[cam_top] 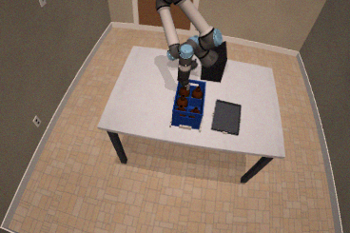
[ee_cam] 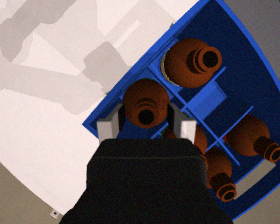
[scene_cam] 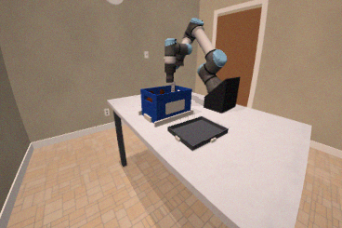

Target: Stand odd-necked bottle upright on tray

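Now: the blue crate 90 mm ahead of my hand, 80 mm below it and 40 mm to the left of it. Also, from my hand: dark tray: 320 mm to the left, 150 mm below, 110 mm ahead; bottle: 180 mm ahead, 70 mm below, 10 mm to the right.
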